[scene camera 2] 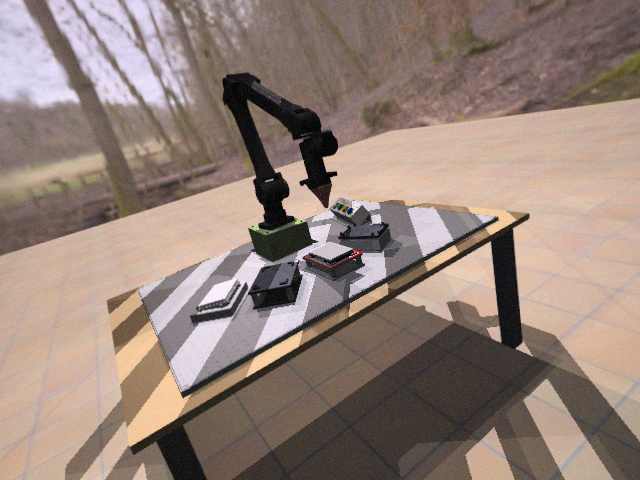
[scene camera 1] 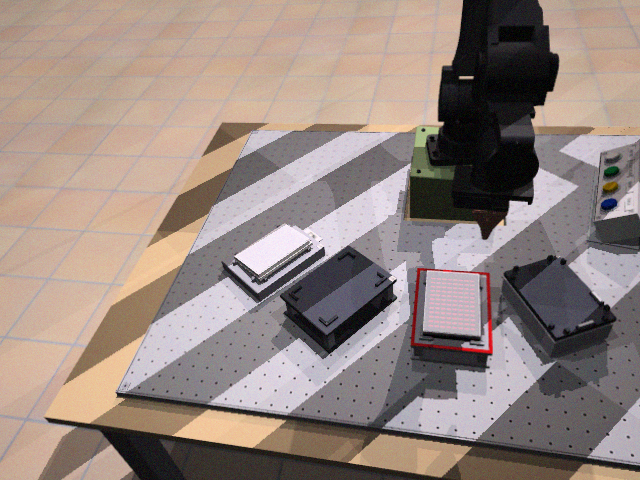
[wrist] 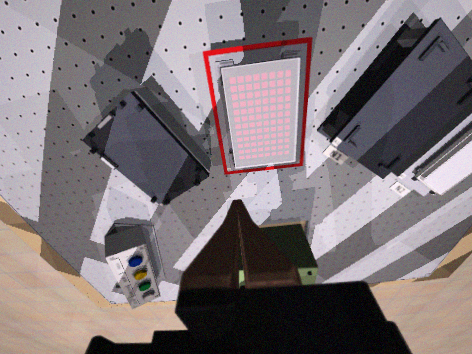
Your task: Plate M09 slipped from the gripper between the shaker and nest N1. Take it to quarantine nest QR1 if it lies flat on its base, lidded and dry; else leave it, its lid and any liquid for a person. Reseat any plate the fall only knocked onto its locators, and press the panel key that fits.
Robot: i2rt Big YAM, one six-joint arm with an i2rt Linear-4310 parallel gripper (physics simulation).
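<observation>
A pale plate with pink wells lies level inside the red-edged nest; I cannot read its label. The dark nest N1 has a bare top. A white-topped plate rests on nest N2; I cannot tell if it is fully seated. The shaker holds no plate. My gripper is shut and empty, in the air behind the red-edged nest. The key panel has blue, yellow, green and grey keys.
The green arm base stands at the back of the perforated board, behind the nests. The shaker and panel stand on the side of the red-edged nest away from N1. Striped shadows cross the board.
</observation>
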